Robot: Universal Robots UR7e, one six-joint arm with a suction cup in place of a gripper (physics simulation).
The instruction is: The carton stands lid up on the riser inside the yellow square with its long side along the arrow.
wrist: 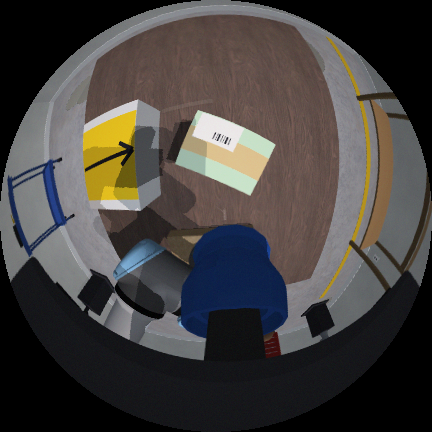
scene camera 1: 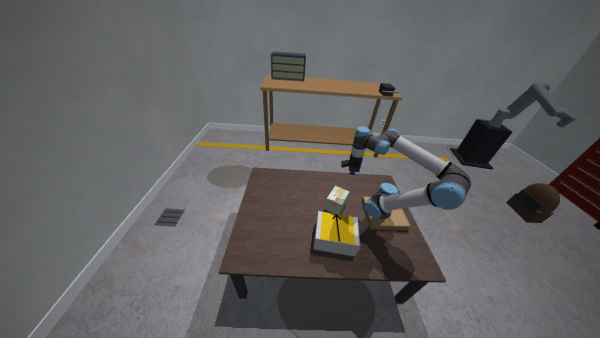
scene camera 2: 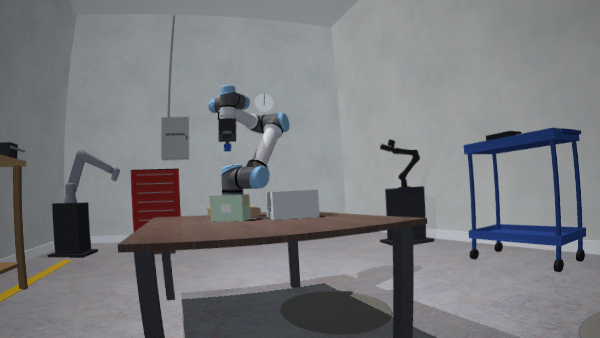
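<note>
Scene camera 1: white riser [scene camera 1: 335, 233], resting on the table. Scene camera 2: pale green carton [scene camera 2: 225, 207]. Same camera: white riser [scene camera 2: 283, 205]. Wrist view: my suction cup [wrist: 232, 269], holding nothing. Also there: pale green carton [wrist: 225, 151]. White riser [wrist: 120, 147] too. My suction cup hangs 28 cm from the middle of the pale green carton, above it.
</note>
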